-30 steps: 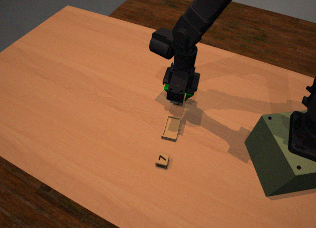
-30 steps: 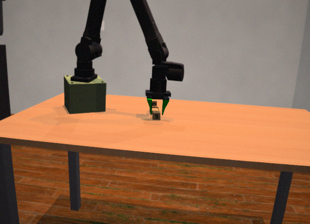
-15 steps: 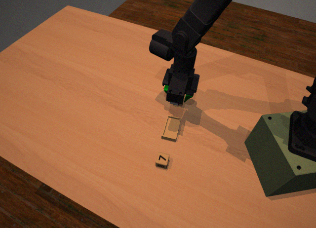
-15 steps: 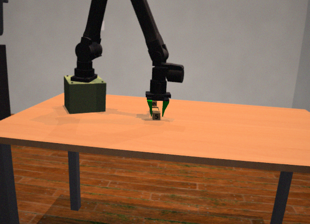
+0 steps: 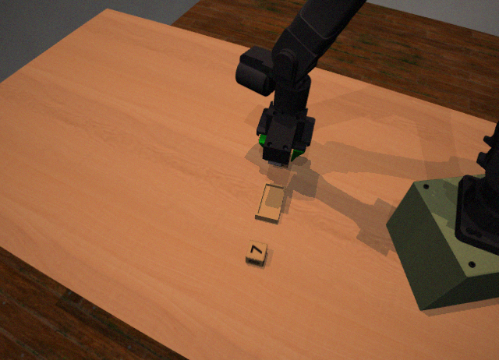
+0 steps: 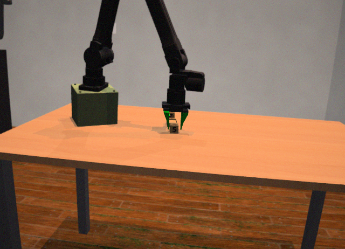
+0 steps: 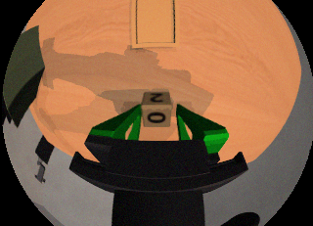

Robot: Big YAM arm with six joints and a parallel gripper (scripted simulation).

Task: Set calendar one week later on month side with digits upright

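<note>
Now: the tray 110 mm to the left of my hand, 20 mm behind it and 10 mm below it.
</note>
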